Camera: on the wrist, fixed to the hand. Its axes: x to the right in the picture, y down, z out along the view.
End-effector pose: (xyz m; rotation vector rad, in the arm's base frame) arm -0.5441 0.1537 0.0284 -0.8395 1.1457 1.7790
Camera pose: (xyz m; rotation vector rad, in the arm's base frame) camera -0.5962 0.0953 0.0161 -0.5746 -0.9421 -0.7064
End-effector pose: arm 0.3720 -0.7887 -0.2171 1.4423 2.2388 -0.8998
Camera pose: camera 0.4187 -0.7259 -0.2044 2.4856 -1.3023 0.8075
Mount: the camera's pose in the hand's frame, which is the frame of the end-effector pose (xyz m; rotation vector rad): 0.0158 0.0559 -0.0539 0.0226 0.7686 3.0226
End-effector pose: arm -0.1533 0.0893 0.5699 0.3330 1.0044 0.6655
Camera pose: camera -0.2139 0.1398 0.5624 -0.9733 -0.1420 -2.0763
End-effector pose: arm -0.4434 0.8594 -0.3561 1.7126 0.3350 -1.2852
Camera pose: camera -0.3662 0.8683 -0.3405 0.6672 -1.3784 1.5134
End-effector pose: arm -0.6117 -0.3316 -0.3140 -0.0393 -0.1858 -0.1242
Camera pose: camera -0.5794 -0.2808 -0.3655 -0.2005 0.7781 2.8412
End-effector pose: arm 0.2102 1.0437 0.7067 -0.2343 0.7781 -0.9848
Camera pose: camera 0.2151 1.0703 0.6322 1.2076 0.7832 1.9111
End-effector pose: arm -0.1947 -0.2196 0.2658 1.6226 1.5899 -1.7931
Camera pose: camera -0.1282 -0.1898 0.2346 1.6920 -1.2486 0.6053
